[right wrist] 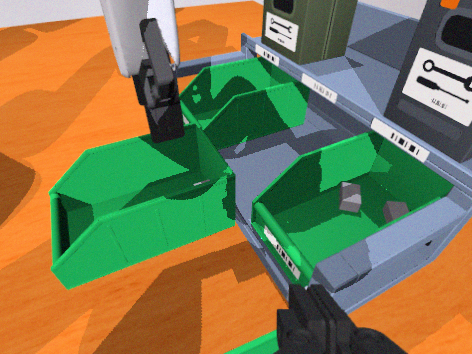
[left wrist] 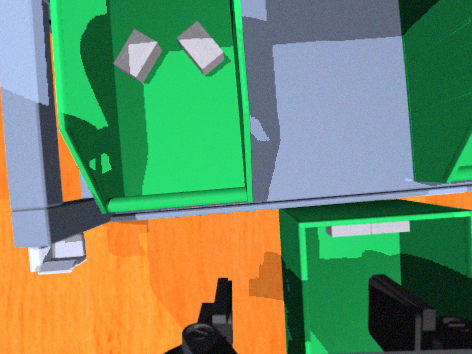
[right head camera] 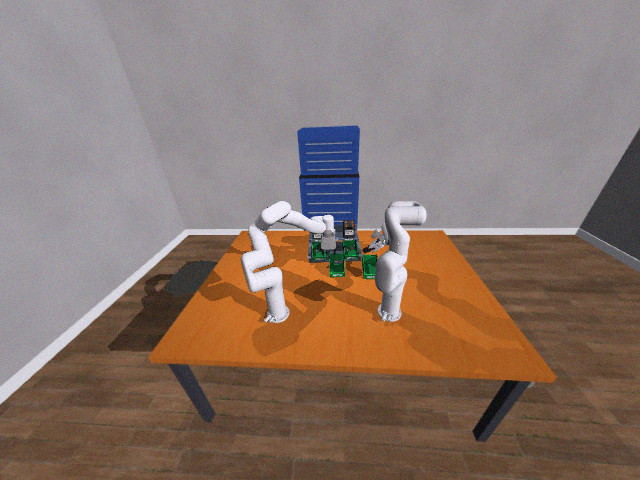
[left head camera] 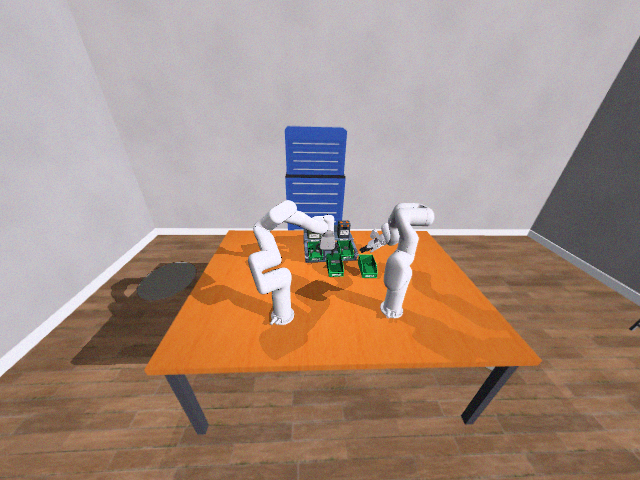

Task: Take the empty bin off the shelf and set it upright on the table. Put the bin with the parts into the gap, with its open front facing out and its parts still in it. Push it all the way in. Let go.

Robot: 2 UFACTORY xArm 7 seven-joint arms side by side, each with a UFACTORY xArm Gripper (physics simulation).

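Places are measured from the left arm's base along level axes (x ahead, y left, z up), in metres.
Where they show: left gripper, fingertip midpoint: (right wrist: 160,119) (left wrist: 300,304) (right head camera: 328,255) (left head camera: 326,255); right gripper, fingertip midpoint: (right wrist: 303,313) (right head camera: 363,251) (left head camera: 360,251); left arm's base at its link origin: (right head camera: 278,313) (left head camera: 282,315); right arm's base at its link origin: (right head camera: 389,312) (left head camera: 391,309).
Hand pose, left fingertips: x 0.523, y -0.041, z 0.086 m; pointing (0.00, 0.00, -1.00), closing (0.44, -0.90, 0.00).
Note:
Each offset is from my left fingertips to the top centre of the thing. "*": to the spot under its first point.
The bin with the parts {0.013 m back, 0.069 m right, 0.011 m down} (left head camera: 335,268) (right head camera: 337,267) (left wrist: 345,292) (right wrist: 145,230) stands upright on the table before the gap (left wrist: 340,110) (right wrist: 265,165). Its open front faces away from the shelf. Pale parts {* 0.052 m ahead, 0.051 m right, 0.068 m down} (left wrist: 370,228) lie inside at its back wall. The empty bin {0.074 m ahead, 0.280 m right, 0.011 m down} (left head camera: 368,266) (right head camera: 369,266) stands upright on the table to the right; its edge shows low in the right wrist view. My left gripper (left wrist: 300,304) is open, one finger outside the parts bin's left wall, the other over its inside. My right gripper (left head camera: 362,250) (right head camera: 367,250) (right wrist: 303,313) is shut and empty, near the shelf's right front.
Green bins with grey blocks stand on both sides of the gap: the left bin {0.082 m ahead, 0.126 m left, 0.005 m down} (left wrist: 190,140) and the right bin {0.200 m ahead, 0.073 m right, 0.005 m down} (right wrist: 330,225). An olive case {* 0.167 m ahead, 0.120 m left, 0.058 m up} (right wrist: 310,30) and a dark grey case {* 0.249 m ahead, 0.042 m right, 0.063 m up} (right wrist: 440,90) stand higher on the shelf. A blue panel (left head camera: 315,160) rises behind.

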